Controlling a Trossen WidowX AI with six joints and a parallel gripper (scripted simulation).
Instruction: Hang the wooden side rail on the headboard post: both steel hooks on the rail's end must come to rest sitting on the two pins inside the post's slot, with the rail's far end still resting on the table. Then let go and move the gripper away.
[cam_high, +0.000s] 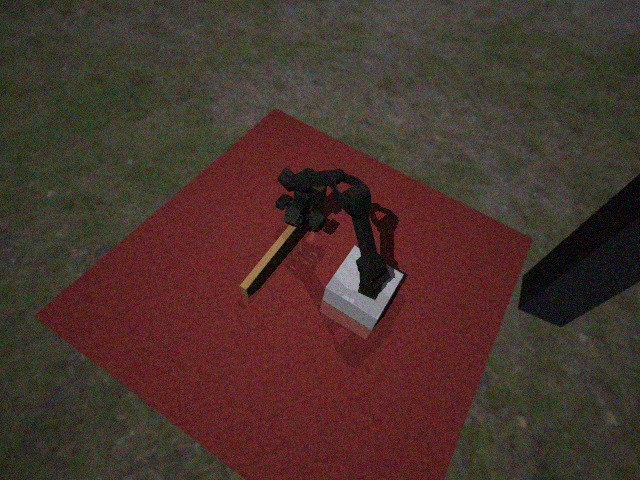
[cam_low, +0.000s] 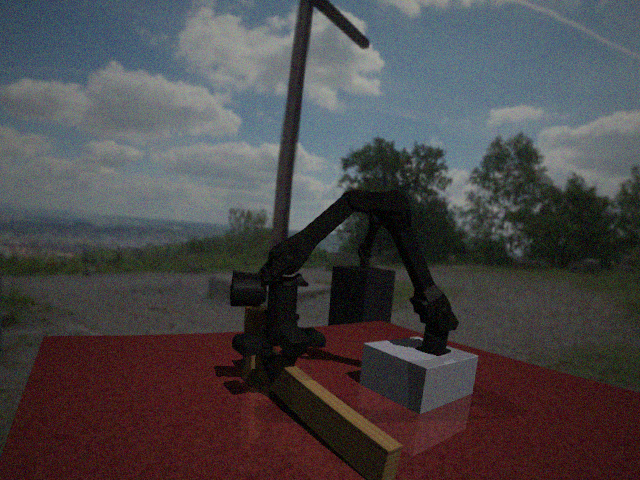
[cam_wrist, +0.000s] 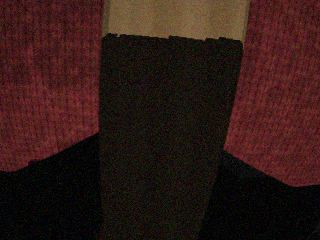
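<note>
My gripper tip is 110 mm to the left of the wooden headboard post, 40 mm below it and 20 mm past it.
</note>
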